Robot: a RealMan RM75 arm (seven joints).
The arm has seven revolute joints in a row. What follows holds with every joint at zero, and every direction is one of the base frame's. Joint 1 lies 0.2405 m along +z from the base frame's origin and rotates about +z. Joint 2 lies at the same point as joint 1 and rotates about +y. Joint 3 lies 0.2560 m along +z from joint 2 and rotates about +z. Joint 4 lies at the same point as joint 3 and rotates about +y. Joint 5 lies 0.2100 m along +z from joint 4 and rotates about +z. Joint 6 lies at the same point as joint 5 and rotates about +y. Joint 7 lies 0.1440 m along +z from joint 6 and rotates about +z. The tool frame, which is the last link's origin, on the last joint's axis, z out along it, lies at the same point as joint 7; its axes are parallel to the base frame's.
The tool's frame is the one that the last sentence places.
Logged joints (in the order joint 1, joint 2, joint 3, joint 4, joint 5, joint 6, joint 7), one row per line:
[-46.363 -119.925 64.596 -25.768 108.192 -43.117 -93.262]
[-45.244 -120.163 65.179 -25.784 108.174 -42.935 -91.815]
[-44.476 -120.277 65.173 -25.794 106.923 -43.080 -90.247]
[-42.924 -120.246 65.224 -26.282 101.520 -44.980 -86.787]
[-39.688 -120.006 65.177 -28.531 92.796 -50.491 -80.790]
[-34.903 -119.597 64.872 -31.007 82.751 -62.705 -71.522]
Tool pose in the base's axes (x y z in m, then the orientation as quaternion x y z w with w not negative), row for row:
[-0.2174 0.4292 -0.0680 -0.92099 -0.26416 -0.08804 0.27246]
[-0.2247 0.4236 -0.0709 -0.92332 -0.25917 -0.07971 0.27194]
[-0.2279 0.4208 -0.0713 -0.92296 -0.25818 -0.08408 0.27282]
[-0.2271 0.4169 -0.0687 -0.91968 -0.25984 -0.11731 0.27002]
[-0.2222 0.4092 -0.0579 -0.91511 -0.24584 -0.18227 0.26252]
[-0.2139 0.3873 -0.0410 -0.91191 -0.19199 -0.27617 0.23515]
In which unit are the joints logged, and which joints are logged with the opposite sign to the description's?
The joints are logged in degrees. Opposite sign: joint 4, joint 6.
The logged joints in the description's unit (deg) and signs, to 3 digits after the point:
[-46.363 -119.925 64.596 25.768 108.192 43.117 -93.262]
[-45.244 -120.163 65.179 25.784 108.174 42.935 -91.815]
[-44.476 -120.277 65.173 25.794 106.923 43.080 -90.247]
[-42.924 -120.246 65.224 26.282 101.520 44.980 -86.787]
[-39.688 -120.006 65.177 28.531 92.796 50.491 -80.790]
[-34.903 -119.597 64.872 31.007 82.751 62.705 -71.522]

